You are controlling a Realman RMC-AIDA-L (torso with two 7-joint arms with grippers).
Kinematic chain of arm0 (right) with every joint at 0, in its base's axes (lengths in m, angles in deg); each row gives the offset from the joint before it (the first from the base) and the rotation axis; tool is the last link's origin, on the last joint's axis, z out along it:
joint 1: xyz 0 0 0.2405 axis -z
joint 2: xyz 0 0 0 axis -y
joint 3: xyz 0 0 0.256 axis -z
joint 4: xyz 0 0 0 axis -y
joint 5: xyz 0 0 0.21 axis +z
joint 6: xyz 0 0 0 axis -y
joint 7: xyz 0 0 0.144 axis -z
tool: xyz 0 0 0
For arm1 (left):
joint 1: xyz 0 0 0.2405 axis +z
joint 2: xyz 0 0 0 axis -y
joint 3: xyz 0 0 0.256 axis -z
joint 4: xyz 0 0 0 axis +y
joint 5: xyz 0 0 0.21 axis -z
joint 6: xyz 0 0 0 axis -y
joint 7: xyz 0 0 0.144 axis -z
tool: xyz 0 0 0
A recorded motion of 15 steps. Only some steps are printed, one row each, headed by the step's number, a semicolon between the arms.
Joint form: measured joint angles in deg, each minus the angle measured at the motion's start. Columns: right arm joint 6, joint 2, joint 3, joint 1, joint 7, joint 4, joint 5; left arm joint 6, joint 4, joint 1, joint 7, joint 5, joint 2, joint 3.
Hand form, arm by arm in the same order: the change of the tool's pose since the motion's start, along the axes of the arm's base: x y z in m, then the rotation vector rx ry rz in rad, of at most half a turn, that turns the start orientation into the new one. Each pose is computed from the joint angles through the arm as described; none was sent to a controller.
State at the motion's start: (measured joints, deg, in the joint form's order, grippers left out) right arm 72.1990 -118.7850 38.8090 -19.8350 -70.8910 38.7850 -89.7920; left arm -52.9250 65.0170 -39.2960 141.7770 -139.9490 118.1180 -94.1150
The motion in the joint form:
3: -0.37 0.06 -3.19 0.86 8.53 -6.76 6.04; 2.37 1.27 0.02 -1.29 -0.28 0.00 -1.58
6: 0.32 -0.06 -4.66 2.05 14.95 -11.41 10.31; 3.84 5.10 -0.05 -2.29 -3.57 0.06 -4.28
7: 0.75 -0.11 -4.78 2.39 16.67 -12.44 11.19; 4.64 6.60 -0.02 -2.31 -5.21 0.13 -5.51
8: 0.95 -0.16 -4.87 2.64 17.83 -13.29 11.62; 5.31 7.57 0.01 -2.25 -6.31 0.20 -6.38
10: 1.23 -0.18 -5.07 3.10 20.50 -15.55 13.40; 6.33 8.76 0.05 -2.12 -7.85 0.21 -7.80
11: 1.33 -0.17 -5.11 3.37 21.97 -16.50 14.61; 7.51 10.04 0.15 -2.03 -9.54 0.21 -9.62
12: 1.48 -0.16 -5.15 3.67 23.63 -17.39 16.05; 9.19 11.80 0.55 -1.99 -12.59 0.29 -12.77
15: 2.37 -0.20 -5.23 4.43 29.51 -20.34 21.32; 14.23 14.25 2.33 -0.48 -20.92 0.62 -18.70
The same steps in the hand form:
3: 0.0184 -0.0110 -0.0024 0.1093 0.0324 -0.0410; 0.0100 0.0013 -0.0012 0.0190 0.0062 -0.0698
6: 0.0302 -0.0238 -0.0074 0.1774 0.0447 -0.0662; 0.0293 -0.0001 -0.0010 0.0424 0.0537 -0.1937
7: 0.0321 -0.0275 -0.0095 0.1900 0.0426 -0.0660; 0.0370 -0.0011 -0.0014 0.0554 0.0718 -0.2412
8: 0.0339 -0.0304 -0.0119 0.1950 0.0408 -0.0691; 0.0423 -0.0020 -0.0019 0.0653 0.0818 -0.2729
10: 0.0382 -0.0364 -0.0161 0.2164 0.0441 -0.0831; 0.0490 -0.0036 -0.0032 0.0774 0.0976 -0.3172
11: 0.0405 -0.0391 -0.0168 0.2334 0.0430 -0.0899; 0.0562 -0.0064 -0.0056 0.0877 0.1157 -0.3687
12: 0.0428 -0.0417 -0.0166 0.2554 0.0400 -0.0961; 0.0647 -0.0128 -0.0114 0.0971 0.1518 -0.4485
15: 0.0485 -0.0495 -0.0156 0.3369 0.0275 -0.1118; 0.0738 -0.0239 -0.0213 0.1466 0.2171 -0.5907

